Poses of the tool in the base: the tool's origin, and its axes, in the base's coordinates. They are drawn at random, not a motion.
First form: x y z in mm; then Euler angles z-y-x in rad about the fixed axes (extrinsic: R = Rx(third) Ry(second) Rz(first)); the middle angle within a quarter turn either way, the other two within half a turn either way.
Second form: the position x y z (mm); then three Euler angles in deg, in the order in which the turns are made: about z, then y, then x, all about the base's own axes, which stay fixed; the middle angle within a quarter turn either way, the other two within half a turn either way. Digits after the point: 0 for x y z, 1 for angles.
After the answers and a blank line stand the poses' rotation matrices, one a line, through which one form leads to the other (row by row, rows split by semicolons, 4 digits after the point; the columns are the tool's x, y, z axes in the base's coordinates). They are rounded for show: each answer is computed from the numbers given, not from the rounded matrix.
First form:
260 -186 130 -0.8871 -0.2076 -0.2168
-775 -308 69 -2.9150 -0.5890 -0.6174
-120 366 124 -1.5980 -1.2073 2.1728
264 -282 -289 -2.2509 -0.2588 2.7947
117 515 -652 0.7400 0.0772 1.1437
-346 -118 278 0.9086 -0.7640 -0.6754
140 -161 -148 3.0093 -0.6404 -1.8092
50 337 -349 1.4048 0.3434 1.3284
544 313 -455 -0.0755 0.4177 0.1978
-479 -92 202 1.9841 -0.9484 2.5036
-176 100 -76 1.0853 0.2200 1.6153
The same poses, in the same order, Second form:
260 -186 130 -50.8 -11.9 -12.4
-775 -308 69 -167.0 -33.7 -35.4
-120 366 124 -91.6 -69.2 124.5
264 -282 -289 -129.0 -14.8 160.1
117 515 -652 42.4 4.4 65.5
-346 -118 278 52.1 -43.8 -38.7
140 -161 -148 172.4 -36.7 -103.7
50 337 -349 80.5 19.7 76.1
544 313 -455 -4.3 23.9 11.3
-479 -92 202 113.7 -54.3 143.4
-176 100 -76 62.2 12.6 92.5

0.6181 0.7586 -0.2061; -0.7291 0.6512 0.2105; 0.2939 0.0202 0.9556
-0.8102 0.1868 -0.5555; -0.4966 -0.7223 0.4814; -0.3113 0.6659 0.6780
-0.0097 0.3554 -0.9347; 0.5870 -0.7547 -0.2930; -0.8095 -0.5515 -0.2013
-0.6079 0.7516 -0.2559; 0.7859 0.5238 -0.3287; -0.1130 -0.4009 -0.9091
0.7363 -0.6723 0.0771; 0.3311 0.2586 -0.9075; 0.5901 0.6937 0.4130
0.4440 -0.5695 -0.6918; 0.8814 0.1388 0.4514; -0.1611 -0.8102 0.5635
-0.7949 -0.1058 -0.5975; -0.6067 0.1575 0.7792; 0.0117 0.9818 -0.1894
0.1556 -0.9287 0.3367; 0.2907 -0.2827 -0.9141; 0.9441 0.2401 0.2260
0.9114 0.0689 0.4057; 0.0055 0.9837 -0.1796; -0.4114 0.1660 0.8962
-0.2341 -0.5339 -0.8125; -0.5413 0.7658 -0.3472; 0.8076 0.3585 -0.4683
0.4554 -0.8631 0.2182; 0.0624 -0.2136 -0.9749; 0.8881 0.4576 -0.0434

